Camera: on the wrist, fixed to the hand. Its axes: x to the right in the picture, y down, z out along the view.
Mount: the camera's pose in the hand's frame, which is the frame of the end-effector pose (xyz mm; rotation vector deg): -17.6 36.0 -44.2 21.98 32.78 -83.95
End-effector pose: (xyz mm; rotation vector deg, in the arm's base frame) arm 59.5 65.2 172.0 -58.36 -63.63 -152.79
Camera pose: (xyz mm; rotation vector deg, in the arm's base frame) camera 60.0 6.7 160.2 -34.52 88.23 94.33
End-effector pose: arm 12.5 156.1 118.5 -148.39 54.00 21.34
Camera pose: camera -18.9 121.9 156.0 -130.98 -46.32 -48.83
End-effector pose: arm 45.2 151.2 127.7 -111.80 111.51 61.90
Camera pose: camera 29.9 134.3 182.8 -149.98 16.75 -13.90
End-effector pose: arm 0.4 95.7 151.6 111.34 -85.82 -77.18
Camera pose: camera 17.0 85.6 208.0 -157.10 -7.58 28.14
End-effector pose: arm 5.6 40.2 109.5 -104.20 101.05 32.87
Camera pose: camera -34.1 25.4 151.5 -139.06 17.66 -48.41
